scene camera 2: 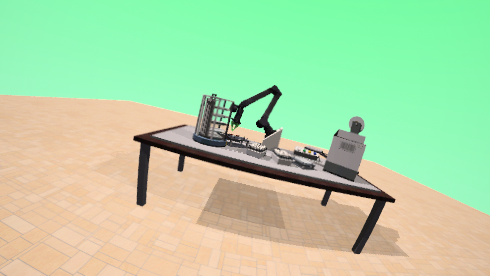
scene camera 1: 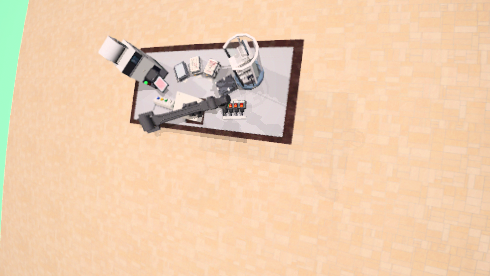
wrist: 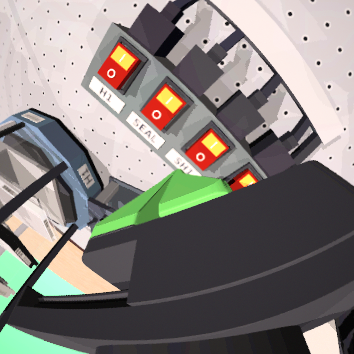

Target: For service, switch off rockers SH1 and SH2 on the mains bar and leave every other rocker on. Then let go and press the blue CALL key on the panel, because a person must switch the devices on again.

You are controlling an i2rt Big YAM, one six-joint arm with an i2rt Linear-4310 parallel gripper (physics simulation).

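The grey mains bar lies on the table. In the wrist view its red rockers H1, SEAL and SH1 show lit yellow upper halves. SH2 is half hidden behind my fingers, and its visible part also looks lit. My gripper is shut and empty, its green fingertips a little above the SH2 end of the bar. The key panel with the blue CALL key lies far to the left, near the arm's base.
A round wire rack tower stands just behind the bar. A dark holder, three small trays, a slanted white board and a label printer stand further along the table.
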